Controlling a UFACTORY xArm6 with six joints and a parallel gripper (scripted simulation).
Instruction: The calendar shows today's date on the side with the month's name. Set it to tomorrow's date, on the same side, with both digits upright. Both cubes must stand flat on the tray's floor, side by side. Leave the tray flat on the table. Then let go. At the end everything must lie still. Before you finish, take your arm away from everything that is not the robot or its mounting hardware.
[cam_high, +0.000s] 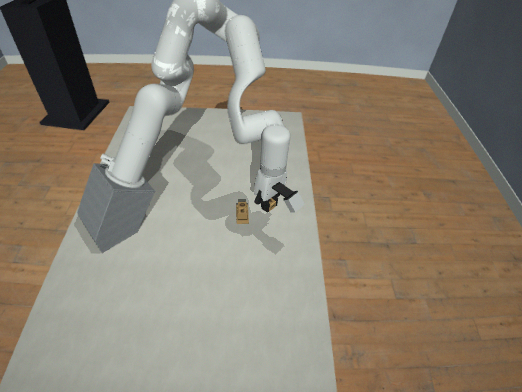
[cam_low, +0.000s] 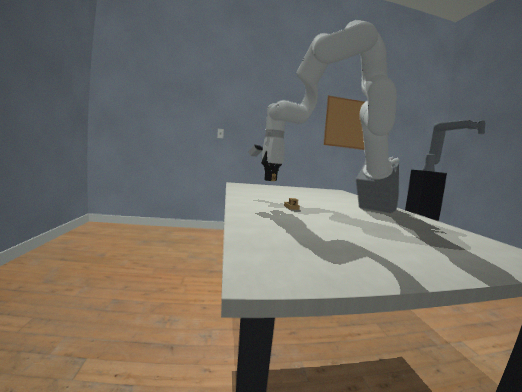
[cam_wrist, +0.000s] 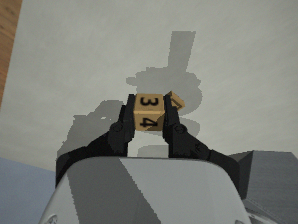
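Now: the wooden calendar tray 110 mm below my hand, 90 mm behind it and 20 mm to the left of it. Round my hand: wooden digit cube 10 mm below.
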